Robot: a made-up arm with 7 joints.
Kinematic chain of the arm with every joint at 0, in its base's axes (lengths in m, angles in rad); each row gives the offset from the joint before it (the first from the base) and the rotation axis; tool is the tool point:
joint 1: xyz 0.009 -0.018 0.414 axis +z
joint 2: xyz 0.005 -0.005 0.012 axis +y
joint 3: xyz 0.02 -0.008 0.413 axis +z
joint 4: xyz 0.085 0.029 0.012 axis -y
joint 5: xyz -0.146 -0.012 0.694 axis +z
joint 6: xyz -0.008 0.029 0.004 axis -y
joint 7: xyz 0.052 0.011 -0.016 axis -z
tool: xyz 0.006 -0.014 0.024
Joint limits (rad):
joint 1: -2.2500..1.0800
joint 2: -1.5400..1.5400
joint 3: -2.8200..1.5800
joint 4: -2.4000..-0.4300
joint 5: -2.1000..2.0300
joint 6: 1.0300..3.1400
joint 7: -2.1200..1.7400
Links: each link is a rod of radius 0.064 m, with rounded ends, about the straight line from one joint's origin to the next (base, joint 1, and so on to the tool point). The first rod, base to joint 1, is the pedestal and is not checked.
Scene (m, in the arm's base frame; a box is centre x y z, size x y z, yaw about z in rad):
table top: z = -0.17
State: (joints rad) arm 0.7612 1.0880 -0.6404 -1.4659 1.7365 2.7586 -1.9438
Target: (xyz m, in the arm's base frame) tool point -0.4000 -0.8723 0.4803
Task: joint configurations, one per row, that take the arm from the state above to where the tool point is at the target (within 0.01 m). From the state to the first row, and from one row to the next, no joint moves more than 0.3 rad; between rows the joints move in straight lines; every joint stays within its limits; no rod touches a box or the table.
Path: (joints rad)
1: 0.4760 1.0816 -0.7519 -1.5260 1.7407 2.7372 -1.9408
2: 0.1907 1.0752 -0.8635 -1.5862 1.7449 2.7159 -1.9378
3: -0.0945 1.0689 -0.9750 -1.6463 1.7491 2.6945 -1.9348
4: -0.3797 1.0625 -1.0865 -1.7065 1.7533 2.6732 -1.9318
5: -0.6649 1.0561 -1.1980 -1.7666 1.7575 2.6518 -1.9288
6: -0.9502 1.0497 -1.3096 -1.8268 1.7617 2.6305 -1.9258

